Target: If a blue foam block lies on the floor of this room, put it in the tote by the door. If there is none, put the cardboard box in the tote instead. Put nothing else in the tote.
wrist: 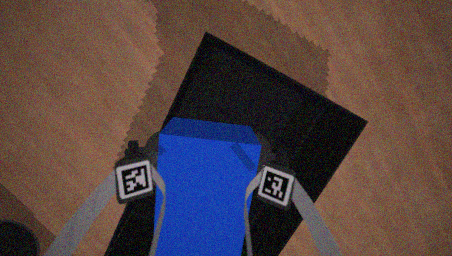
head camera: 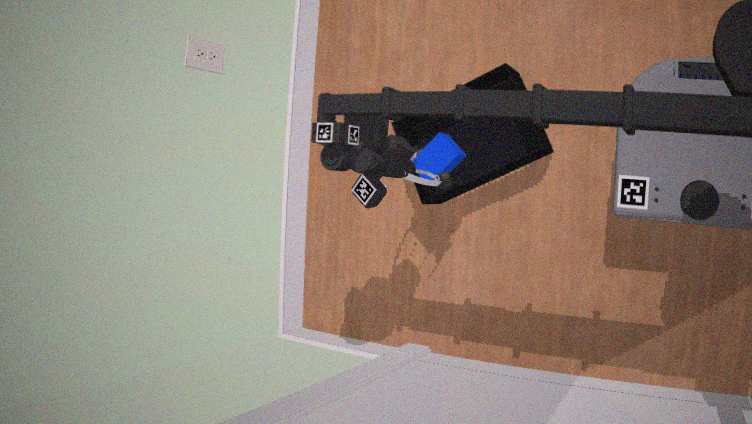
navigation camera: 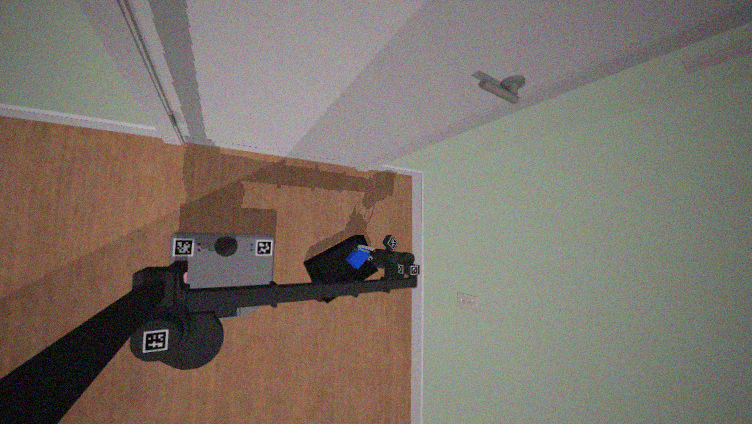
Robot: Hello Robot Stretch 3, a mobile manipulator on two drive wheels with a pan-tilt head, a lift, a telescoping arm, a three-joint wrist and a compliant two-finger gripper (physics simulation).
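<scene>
The blue foam block is between the fingers of my gripper, which is shut on it. In the wrist view a fingertip presses each side of the block. The black tote stands on the floor beneath the block. The block hangs over the tote's end nearest the green wall, and in the wrist view it hides part of the tote. How high the block is above the tote's rim is hard to tell. The cardboard box does not show in these views.
The telescoping arm crosses over the tote, its wrist close to the green wall. My grey base stands beside the tote. A pale door with a handle is near the corner.
</scene>
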